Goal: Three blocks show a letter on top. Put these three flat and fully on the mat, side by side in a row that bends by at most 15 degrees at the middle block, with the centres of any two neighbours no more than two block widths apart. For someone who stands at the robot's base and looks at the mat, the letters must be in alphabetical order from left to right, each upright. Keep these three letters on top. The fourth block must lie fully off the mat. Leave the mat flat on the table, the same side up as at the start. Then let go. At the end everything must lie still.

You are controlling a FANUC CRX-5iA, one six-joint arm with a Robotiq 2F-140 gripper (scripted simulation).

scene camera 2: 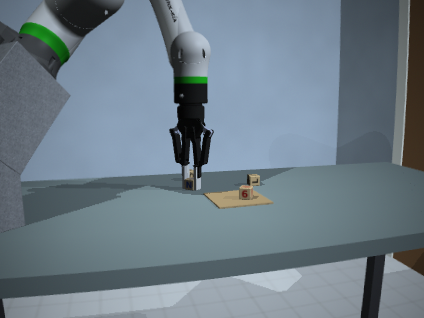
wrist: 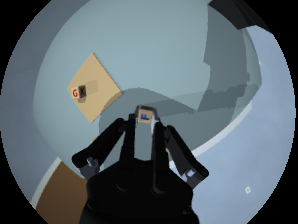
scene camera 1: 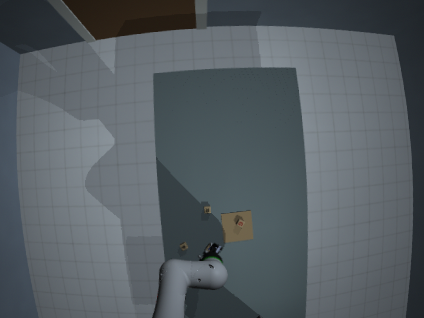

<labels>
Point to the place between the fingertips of my gripper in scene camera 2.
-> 191, 188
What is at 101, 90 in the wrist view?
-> A tan mat.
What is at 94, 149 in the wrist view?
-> My gripper.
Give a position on a tan mat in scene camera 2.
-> At 225, 199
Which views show the tan mat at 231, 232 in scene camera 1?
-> Scene camera 2, the wrist view and scene camera 1: all of them.
</labels>
